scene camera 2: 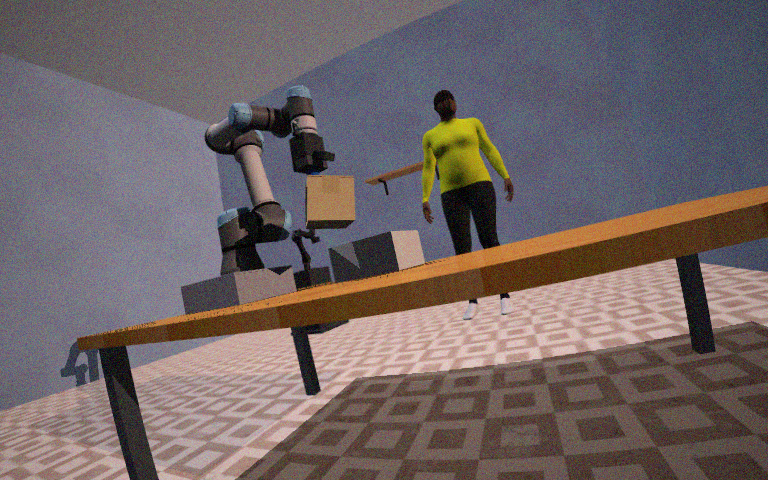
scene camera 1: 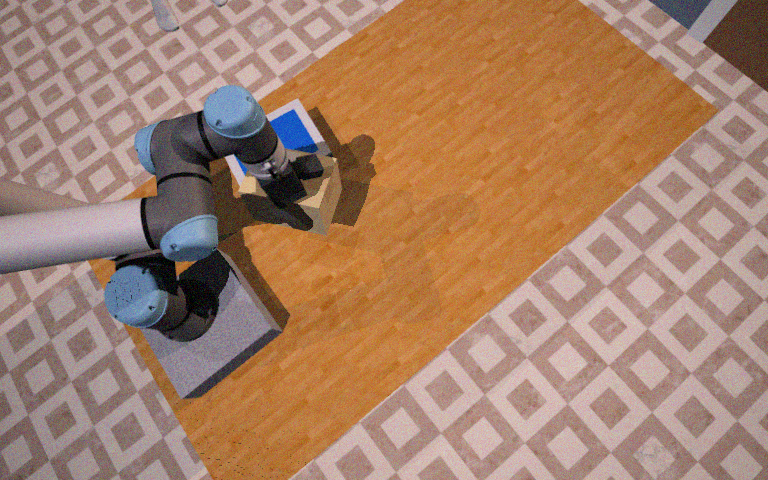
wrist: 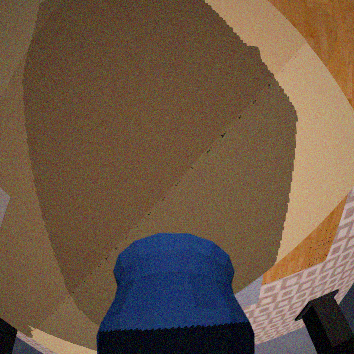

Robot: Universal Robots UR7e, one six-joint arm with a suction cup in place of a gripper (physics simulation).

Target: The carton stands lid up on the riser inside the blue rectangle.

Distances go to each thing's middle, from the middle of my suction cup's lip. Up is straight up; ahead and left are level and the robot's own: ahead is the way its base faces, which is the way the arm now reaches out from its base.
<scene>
The tan carton [scene camera 1: 313, 213] is 10 mm ahead of my suction cup, 40 mm to the left of it and 80 mm below it.
</scene>
